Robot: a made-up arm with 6 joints.
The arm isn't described. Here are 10 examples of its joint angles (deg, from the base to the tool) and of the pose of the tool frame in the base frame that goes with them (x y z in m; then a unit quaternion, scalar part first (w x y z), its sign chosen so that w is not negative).
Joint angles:
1: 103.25 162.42 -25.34 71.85 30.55 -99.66
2: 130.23 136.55 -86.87 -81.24 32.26 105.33
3: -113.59 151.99 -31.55 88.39 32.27 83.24
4: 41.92 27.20 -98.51 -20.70 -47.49 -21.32
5: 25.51 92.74 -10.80 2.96 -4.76 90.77
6: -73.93 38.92 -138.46 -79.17 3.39 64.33
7: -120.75 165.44 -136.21 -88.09 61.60 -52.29
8: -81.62 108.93 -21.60 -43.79 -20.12 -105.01
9: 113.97 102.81 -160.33 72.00 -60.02 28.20
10: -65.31 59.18 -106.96 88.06 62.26 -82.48
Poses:
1: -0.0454 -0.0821 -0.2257 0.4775 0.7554 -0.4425 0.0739
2: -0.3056 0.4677 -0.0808 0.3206 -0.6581 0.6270 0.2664
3: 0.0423 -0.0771 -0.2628 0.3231 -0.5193 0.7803 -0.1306
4: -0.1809 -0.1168 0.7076 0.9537 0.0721 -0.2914 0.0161
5: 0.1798 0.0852 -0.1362 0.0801 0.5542 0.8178 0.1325
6: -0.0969 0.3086 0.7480 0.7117 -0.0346 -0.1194 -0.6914
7: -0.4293 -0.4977 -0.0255 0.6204 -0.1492 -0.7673 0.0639
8: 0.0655 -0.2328 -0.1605 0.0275 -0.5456 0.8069 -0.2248
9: 0.0059 0.2506 0.7404 0.1499 -0.4521 -0.1106 -0.8723
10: 0.1630 -0.0786 0.6797 0.7808 -0.2309 0.5200 -0.2582
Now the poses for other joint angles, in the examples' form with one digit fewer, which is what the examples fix.
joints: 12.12 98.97 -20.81 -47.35 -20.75 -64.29
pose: 0.260 0.090 -0.118 0.271 -0.852 0.433 -0.117
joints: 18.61 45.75 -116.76 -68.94 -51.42 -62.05
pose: -0.130 0.056 0.745 0.549 -0.062 -0.400 -0.731
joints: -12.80 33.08 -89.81 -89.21 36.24 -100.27
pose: -0.008 -0.077 0.687 0.252 0.227 -0.308 0.889
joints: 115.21 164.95 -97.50 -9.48 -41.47 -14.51
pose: -0.253 0.503 -0.231 0.353 -0.778 0.275 0.441
